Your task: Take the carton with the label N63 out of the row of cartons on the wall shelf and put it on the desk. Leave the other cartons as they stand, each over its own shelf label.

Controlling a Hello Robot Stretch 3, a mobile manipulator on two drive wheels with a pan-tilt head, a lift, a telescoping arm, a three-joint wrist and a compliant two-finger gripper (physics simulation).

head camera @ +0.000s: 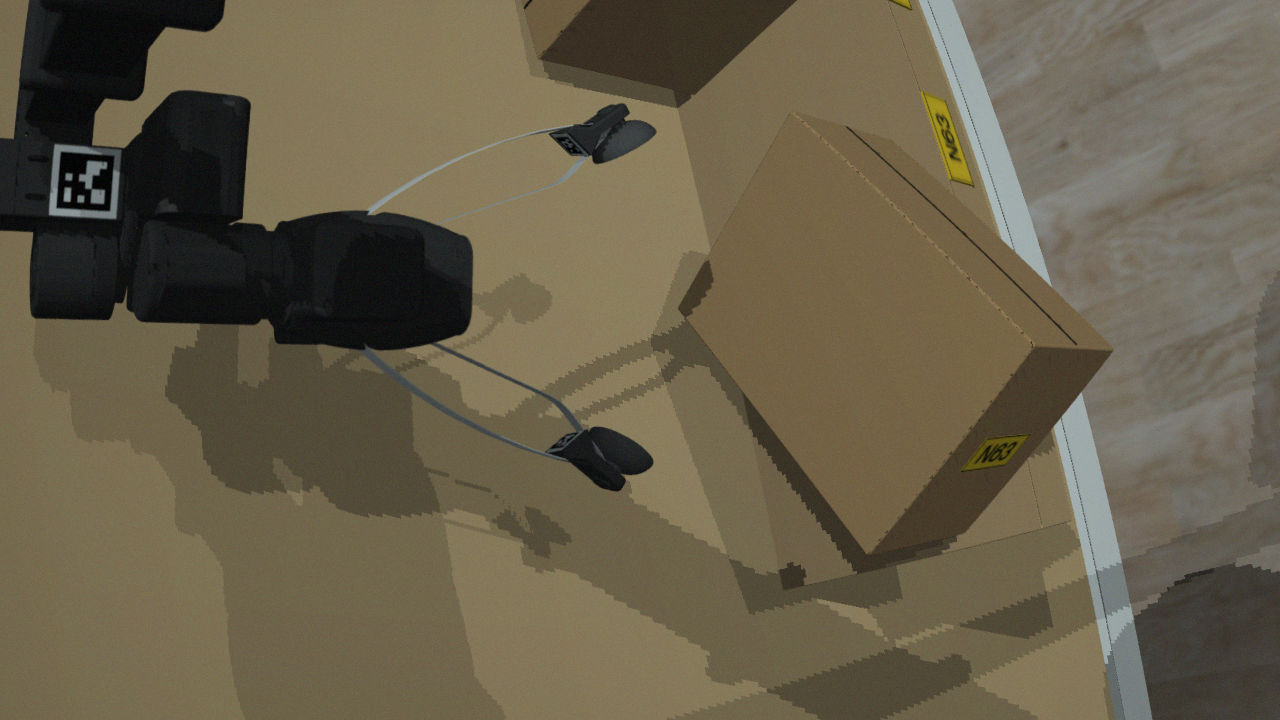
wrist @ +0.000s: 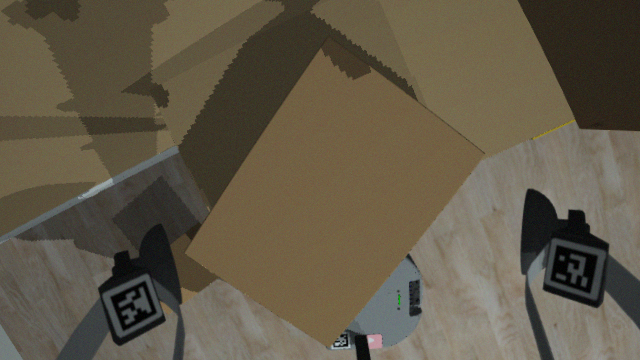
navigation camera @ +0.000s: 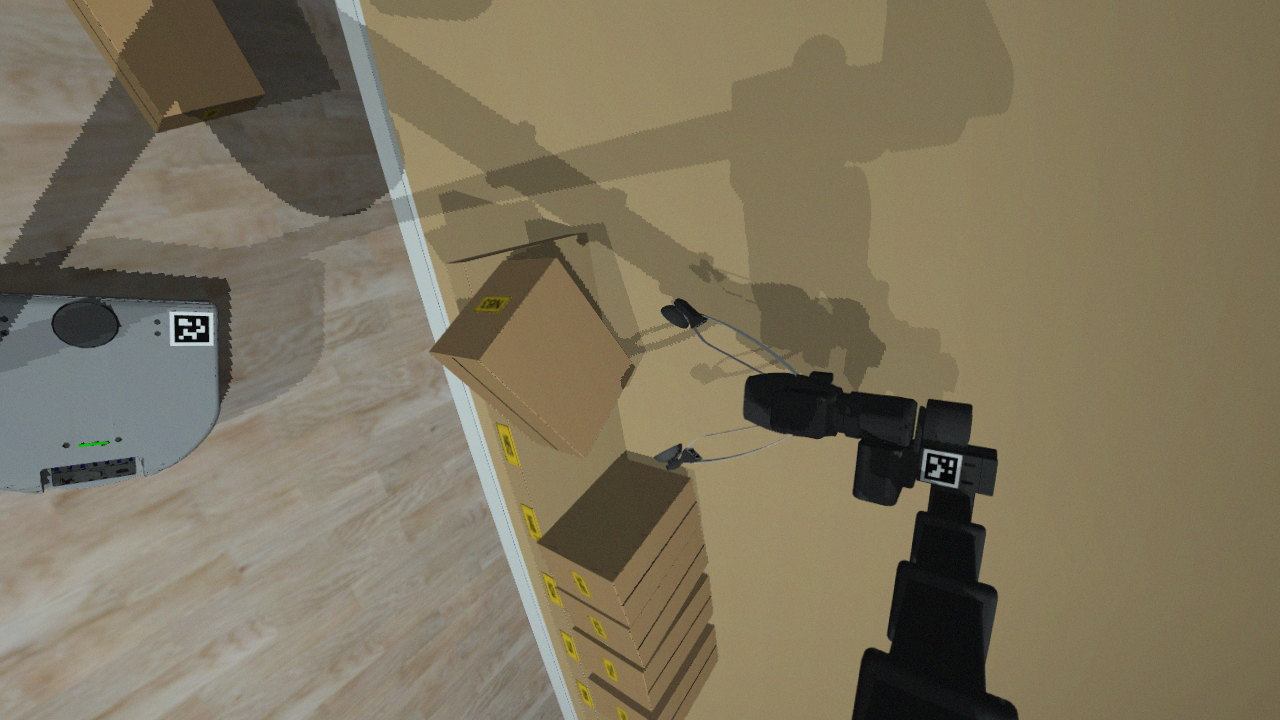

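Where they show: gripper, between the fingertips: (head camera: 645,296) (wrist: 344,238) (navigation camera: 660,383); robot's base, origin of its link: (navigation camera: 87,322).
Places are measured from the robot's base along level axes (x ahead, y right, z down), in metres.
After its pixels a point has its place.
The carton labelled N63 (head camera: 859,331) @[x -0.007, y 0.443, z -0.785 m] (navigation camera: 546,358) @[x -0.001, y 0.418, z -0.785 m] (wrist: 330,190) @[x -0.015, y 0.482, z -0.785 m] stands on the shelf surface (head camera: 295,608) @[x 0.174, y 0.620, z -1.089 m] (navigation camera: 1118,268) @[x 0.141, y 0.632, z -1.372 m], turned at an angle to the row, with one corner over the white edge strip. Its yellow label (head camera: 994,453) @[x 0.068, y 0.371, z -0.727 m] (navigation camera: 492,304) @[x 0.067, y 0.370, z -0.727 m] is on a side face. The matching yellow shelf label (head camera: 947,138) @[x -0.160, y 0.463, z -0.650 m] (navigation camera: 507,445) @[x -0.162, y 0.463, z -0.647 m] lies beside it. My gripper (head camera: 623,295) @[x -0.022, y 0.486, z -0.928 m] (navigation camera: 676,385) @[x -0.022, y 0.486, z -0.928 m] (wrist: 344,238) @[x -0.022, y 0.486, z -0.928 m] is open and empty. In the head view its fingers are apart from the carton, on the side away from the white edge. In the wrist view the carton shows large between and beyond the fingers.
A row of other cartons (head camera: 662,44) @[x -0.257, y 0.691, z -0.747 m] (navigation camera: 617,519) @[x -0.298, y 0.610, z -0.772 m] (wrist: 595,60) @[x -0.307, y 0.593, z -0.740 m] stands next to N63, with yellow shelf labels along the white edge strip (head camera: 1033,232) @[x -0.173, y 0.730, z -0.007 m] (navigation camera: 371,89) @[x 0.574, y 0.463, z -0.060 m]. Below are the wood floor (head camera: 1145,134) @[x -0.302, y 0.550, z -0.001 m] (navigation camera: 313,537) @[x -0.528, y 0.362, z 0.000 m], my base (navigation camera: 116,385) @[x -0.096, y 0.031, z -0.160 m] (wrist: 395,305) @[x -0.178, y -0.018, z -0.159 m] and another carton (navigation camera: 179,67) @[x 0.458, y 0.114, z -0.120 m] (wrist: 195,270) @[x 0.446, y 0.117, z -0.120 m].
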